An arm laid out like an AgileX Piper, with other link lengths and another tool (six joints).
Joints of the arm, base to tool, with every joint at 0 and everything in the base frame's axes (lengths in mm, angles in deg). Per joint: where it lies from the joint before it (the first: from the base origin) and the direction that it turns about. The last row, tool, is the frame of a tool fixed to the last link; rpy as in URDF.
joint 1: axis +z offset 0 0 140.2
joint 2: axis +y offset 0 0 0
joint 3: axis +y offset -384.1 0 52.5
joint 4: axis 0.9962 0 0.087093 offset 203.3 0 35.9
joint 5: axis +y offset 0 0 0
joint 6: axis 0.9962 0 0.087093 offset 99.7 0 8.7
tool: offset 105 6 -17.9 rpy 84.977 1.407 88.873
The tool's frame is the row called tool.
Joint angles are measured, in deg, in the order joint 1, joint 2, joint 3, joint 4, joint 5, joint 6. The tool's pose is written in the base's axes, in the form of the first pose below.
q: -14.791 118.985 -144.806 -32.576 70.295 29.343
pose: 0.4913 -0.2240 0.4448 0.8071 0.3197 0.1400 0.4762
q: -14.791 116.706 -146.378 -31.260 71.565 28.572
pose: 0.4777 -0.2170 0.4690 0.8035 0.3124 0.1609 0.4805
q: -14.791 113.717 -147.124 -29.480 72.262 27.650
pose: 0.4611 -0.2074 0.4953 0.7969 0.3085 0.1865 0.4847
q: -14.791 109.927 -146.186 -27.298 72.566 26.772
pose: 0.4407 -0.1952 0.5195 0.7903 0.3092 0.2115 0.4848
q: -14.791 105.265 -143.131 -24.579 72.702 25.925
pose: 0.4160 -0.1799 0.5383 0.7861 0.3159 0.2334 0.4773
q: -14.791 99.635 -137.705 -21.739 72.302 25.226
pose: 0.3864 -0.1624 0.5513 0.7833 0.3266 0.2511 0.4655
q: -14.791 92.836 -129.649 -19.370 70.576 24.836
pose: 0.3511 -0.1446 0.5590 0.7795 0.3377 0.2660 0.4556
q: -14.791 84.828 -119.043 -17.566 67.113 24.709
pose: 0.3102 -0.1265 0.5601 0.7730 0.3478 0.2804 0.4505
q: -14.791 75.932 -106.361 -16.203 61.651 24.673
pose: 0.2667 -0.1084 0.5523 0.7619 0.3570 0.2973 0.4514
